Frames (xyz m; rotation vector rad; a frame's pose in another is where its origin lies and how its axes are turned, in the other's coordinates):
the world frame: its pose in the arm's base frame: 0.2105 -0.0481 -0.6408 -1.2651 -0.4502 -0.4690
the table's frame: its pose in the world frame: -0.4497 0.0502 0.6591 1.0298 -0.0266 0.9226
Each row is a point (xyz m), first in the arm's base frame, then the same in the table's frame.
Working: the arm's base frame: its pose in the table's frame: -0.2124 -0.8678 0.4929 0.3623 0.0482 -0.5326

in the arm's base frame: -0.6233 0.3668 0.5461
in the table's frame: -0.5908 -0.4615 1.2091
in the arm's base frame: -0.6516 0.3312 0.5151
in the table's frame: -0.6317 -0.4653 1.1725
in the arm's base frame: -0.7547 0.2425 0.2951
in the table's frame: -0.7547 -0.4089 0.9520
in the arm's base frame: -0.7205 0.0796 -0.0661
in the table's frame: -0.7900 -0.4294 0.5564
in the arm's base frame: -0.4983 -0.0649 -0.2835
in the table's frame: -0.6609 -0.5773 0.2754
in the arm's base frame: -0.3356 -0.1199 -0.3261
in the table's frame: -0.5464 -0.6858 0.1952
